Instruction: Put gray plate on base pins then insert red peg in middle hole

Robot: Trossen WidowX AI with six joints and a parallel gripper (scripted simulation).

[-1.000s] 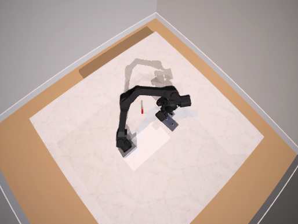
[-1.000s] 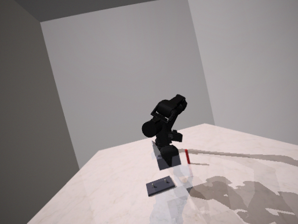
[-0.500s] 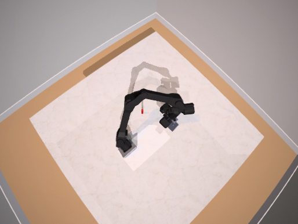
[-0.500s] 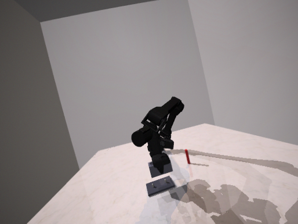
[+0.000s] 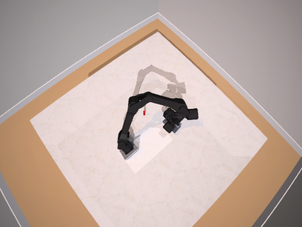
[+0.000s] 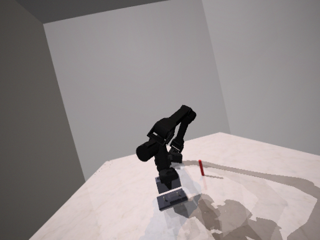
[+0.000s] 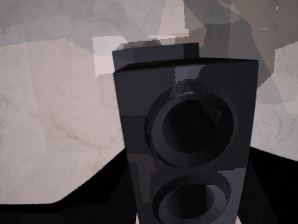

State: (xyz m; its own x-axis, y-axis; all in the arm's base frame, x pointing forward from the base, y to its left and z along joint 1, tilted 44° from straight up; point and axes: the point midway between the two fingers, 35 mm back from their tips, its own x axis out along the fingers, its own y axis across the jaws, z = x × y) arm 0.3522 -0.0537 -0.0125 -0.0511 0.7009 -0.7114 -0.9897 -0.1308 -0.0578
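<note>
The dark base is 5 cm below my gripper tip. Round my gripper tip: red peg 11 cm behind, 18 cm to the left, 2 cm below; gray plate 3 cm above.
</note>
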